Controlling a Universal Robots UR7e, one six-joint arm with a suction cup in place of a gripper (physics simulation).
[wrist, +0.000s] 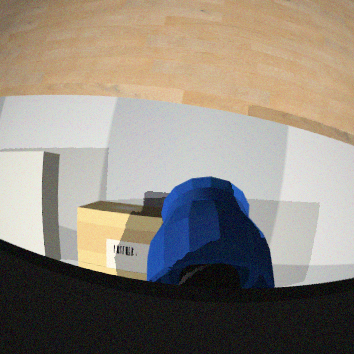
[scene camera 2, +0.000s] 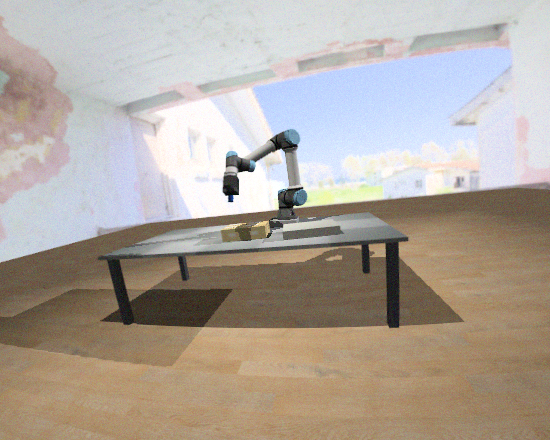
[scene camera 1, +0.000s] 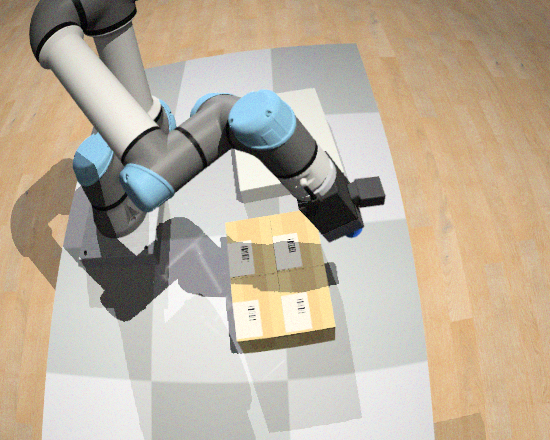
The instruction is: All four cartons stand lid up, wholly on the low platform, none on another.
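Pixels of known places: end effector, tool point: [wrist: 204, 216] [scene camera 2: 230, 201]; arm's base, origin of the base link: [scene camera 2: 286, 218] [scene camera 1: 121, 213].
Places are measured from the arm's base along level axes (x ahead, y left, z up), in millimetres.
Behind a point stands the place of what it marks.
Four yellow-brown cartons stand close together in a two-by-two block on the table, beside the low platform, with white labels facing up: a far left carton [scene camera 1: 257, 231] {z 36, x 335, y -144 mm}, a far right carton [scene camera 1: 310, 235] {z 36, x 439, y -175 mm}, a near left carton [scene camera 1: 267, 320] {z 36, x 329, y -348 mm} and a near right carton [scene camera 1: 322, 312] {z 36, x 434, y -351 mm}. The block [scene camera 2: 260, 230] {z 9, x 456, y -141 mm} also shows in part in the wrist view [wrist: 95, 235] {z 36, x 414, y -145 mm}. The low platform [scene camera 1: 255, 175] {z 7, x 345, y 29 mm} [scene camera 2: 310, 230] {z -3, x 544, y 151 mm} [wrist: 20, 200] {z 7, x 442, y 56 mm} is a pale slab, partly hidden by the arm in scene camera 1. My suction gripper [scene camera 1: 355, 233] [scene camera 2: 230, 198] [wrist: 210, 225] is open, with a bare blue cup raised above the table.
The arm's base [scene camera 1: 120, 220] {z 50, x 21, y -61 mm} [scene camera 2: 287, 216] {z 24, x 73, y 11 mm} stands on the table [scene camera 1: 360, 340] {z -41, x 504, y -400 mm} [scene camera 2: 175, 250] {z -41, x 564, y -646 mm}, left of the cartons in scene camera 1. The forearm and wrist pass over the low platform in that view. A dark box-shaped part [scene camera 1: 369, 191] sticks out from the tool. Shadows fall across the cartons.
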